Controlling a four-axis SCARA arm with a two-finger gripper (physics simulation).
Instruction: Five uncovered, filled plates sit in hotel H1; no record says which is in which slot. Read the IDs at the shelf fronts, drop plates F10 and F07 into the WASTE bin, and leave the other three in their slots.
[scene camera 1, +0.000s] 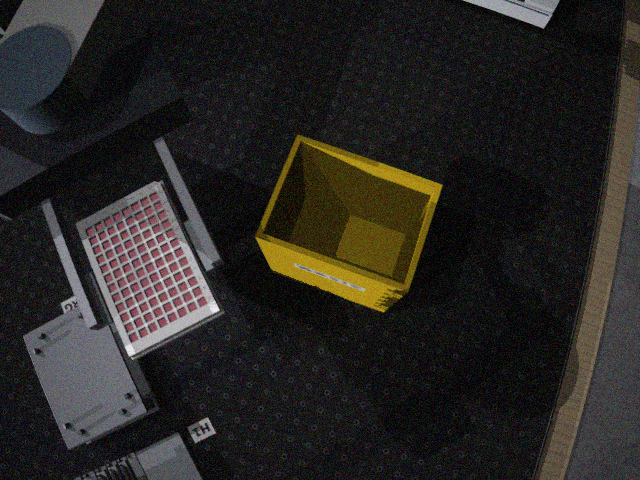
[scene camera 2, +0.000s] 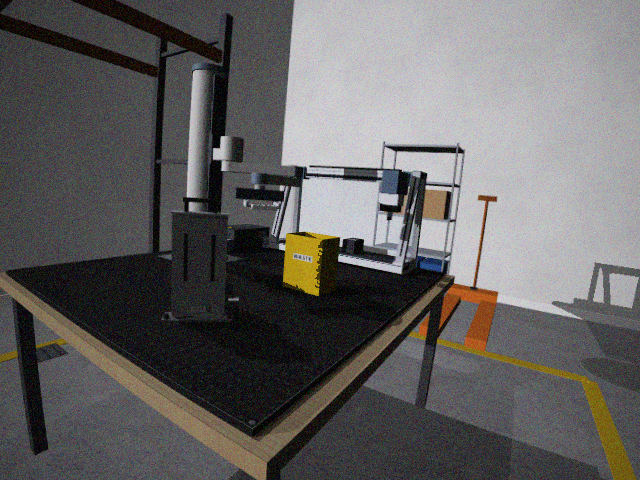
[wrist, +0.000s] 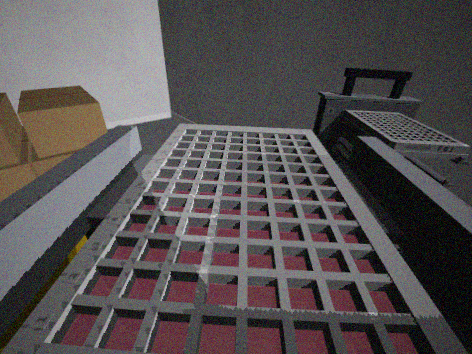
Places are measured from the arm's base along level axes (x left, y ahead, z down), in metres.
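Pixels of known places: gripper, fingertip midpoint: (scene camera 1: 156, 295) (scene camera 2: 263, 205) (wrist: 244, 150).
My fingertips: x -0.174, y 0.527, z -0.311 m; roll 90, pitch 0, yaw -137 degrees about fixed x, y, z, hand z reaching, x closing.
For each thing: its middle in the pictures, then the offset to it from my fingertips.
- uncovered plate at the middle of its body: (wrist: 243, 197) (scene camera 1: 145, 266) (scene camera 2: 262, 206) dx +0.019, dy -0.021, dz +0.008 m
- yellow WASTE bin at the middle of its body: (scene camera 1: 346, 234) (wrist: 43, 329) (scene camera 2: 311, 262) dx +0.148, dy +0.119, dz +0.199 m
- Hotel H1 at the middle of its body: (wrist: 355, 178) (scene camera 2: 200, 255) dx -0.282, dy +0.023, dz +0.138 m
- RG sign at the middle of its body: (scene camera 1: 72, 305) dx -0.054, dy -0.221, dz +0.298 m
My gripper (scene camera 1: 154, 294) (scene camera 2: 262, 205) (wrist: 244, 150) is shut on an uncovered plate (scene camera 1: 149, 268) (wrist: 245, 230) with pink-red wells. It holds the plate level and high, left of the yellow WASTE bin (scene camera 1: 320, 286) (scene camera 2: 302, 273) in scene camera 1. A strip of the bin shows at lower left in the wrist view. The held plate's ID cannot be read. Hotel H1 (scene camera 2: 199, 258) (wrist: 370, 103) is a grey tower; its sign (scene camera 1: 201, 429) reads H1. Another plate (wrist: 407, 127), label apparently F01, sits at its top. The lower slots are hidden.
A grey stand (scene camera 1: 85, 382) with small pegs, by an RG sign (scene camera 1: 70, 303), stands below the held plate in scene camera 1. The arm's white column (scene camera 2: 201, 139) rises behind the hotel. A white gantry frame (scene camera 2: 408, 222) stands beyond the bin. The table's wooden edge (scene camera 1: 594, 289) runs at right.
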